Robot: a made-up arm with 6 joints. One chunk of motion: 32 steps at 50 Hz.
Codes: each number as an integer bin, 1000 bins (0 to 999) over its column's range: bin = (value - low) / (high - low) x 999, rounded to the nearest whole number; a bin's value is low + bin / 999 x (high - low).
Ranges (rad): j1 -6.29..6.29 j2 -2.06..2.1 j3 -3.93..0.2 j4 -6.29..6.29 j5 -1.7..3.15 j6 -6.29..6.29
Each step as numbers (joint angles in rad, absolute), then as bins.
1 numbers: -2.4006 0.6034 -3.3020 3.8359 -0.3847 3.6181
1 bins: 309 640 152 804 271 787
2 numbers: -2.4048 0.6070 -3.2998 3.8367 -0.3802 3.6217
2 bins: 309 640 152 804 272 787
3 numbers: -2.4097 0.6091 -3.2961 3.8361 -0.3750 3.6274
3 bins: 308 641 153 804 273 788
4 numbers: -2.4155 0.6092 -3.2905 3.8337 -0.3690 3.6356
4 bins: 308 641 155 804 274 788
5 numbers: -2.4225 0.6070 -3.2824 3.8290 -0.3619 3.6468
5 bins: 307 640 157 804 276 789
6 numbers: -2.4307 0.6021 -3.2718 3.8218 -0.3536 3.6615
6 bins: 306 639 159 803 277 790
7 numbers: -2.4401 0.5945 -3.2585 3.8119 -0.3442 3.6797
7 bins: 306 637 162 802 279 792
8 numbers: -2.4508 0.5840 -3.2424 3.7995 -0.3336 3.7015
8 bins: 305 635 166 801 281 793
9 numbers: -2.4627 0.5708 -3.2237 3.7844 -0.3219 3.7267
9 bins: 304 632 171 800 284 795
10 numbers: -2.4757 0.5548 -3.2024 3.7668 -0.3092 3.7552
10 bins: 303 628 176 799 286 798
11 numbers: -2.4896 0.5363 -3.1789 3.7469 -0.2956 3.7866
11 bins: 302 623 182 797 289 800
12 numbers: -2.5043 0.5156 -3.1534 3.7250 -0.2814 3.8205
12 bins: 301 619 188 795 292 803
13 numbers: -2.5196 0.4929 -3.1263 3.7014 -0.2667 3.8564
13 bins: 299 613 194 793 295 806
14 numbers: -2.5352 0.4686 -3.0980 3.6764 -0.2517 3.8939
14 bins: 298 607 201 791 298 809
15 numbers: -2.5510 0.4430 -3.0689 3.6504 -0.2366 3.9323
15 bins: 297 601 208 789 301 812
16 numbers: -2.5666 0.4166 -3.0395 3.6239 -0.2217 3.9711
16 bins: 296 595 215 787 304 815
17 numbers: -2.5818 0.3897 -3.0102 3.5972 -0.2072 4.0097
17 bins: 294 588 222 785 307 818
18 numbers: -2.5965 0.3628 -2.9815 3.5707 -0.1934 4.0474
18 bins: 293 582 229 783 310 821
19 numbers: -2.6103 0.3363 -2.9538 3.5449 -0.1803 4.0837
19 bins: 292 575 236 781 313 824
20 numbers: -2.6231 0.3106 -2.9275 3.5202 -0.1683 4.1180
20 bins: 291 569 242 779 315 827
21 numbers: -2.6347 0.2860 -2.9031 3.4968 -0.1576 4.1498
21 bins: 290 563 248 777 318 829
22 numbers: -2.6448 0.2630 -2.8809 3.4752 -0.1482 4.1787
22 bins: 289 558 254 775 320 831
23 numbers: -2.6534 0.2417 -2.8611 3.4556 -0.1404 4.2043
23 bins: 289 553 259 774 321 833
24 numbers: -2.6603 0.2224 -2.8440 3.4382 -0.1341 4.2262
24 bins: 288 548 263 773 323 835
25 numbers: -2.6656 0.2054 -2.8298 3.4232 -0.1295 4.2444
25 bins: 288 544 266 771 323 837
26 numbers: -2.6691 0.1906 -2.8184 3.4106 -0.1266 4.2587
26 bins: 288 540 269 770 324 838
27 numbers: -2.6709 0.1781 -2.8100 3.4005 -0.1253 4.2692
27 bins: 287 537 271 770 324 839
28 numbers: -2.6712 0.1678 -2.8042 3.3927 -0.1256 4.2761
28 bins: 287 535 272 769 324 839
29 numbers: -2.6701 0.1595 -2.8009 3.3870 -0.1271 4.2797
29 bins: 287 533 273 768 324 839
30 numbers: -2.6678 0.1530 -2.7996 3.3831 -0.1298 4.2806
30 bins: 288 531 273 768 323 839
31 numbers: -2.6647 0.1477 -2.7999 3.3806 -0.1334 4.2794
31 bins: 288 530 273 768 323 839
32 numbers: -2.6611 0.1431 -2.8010 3.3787 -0.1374 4.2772
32 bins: 288 529 273 768 322 839
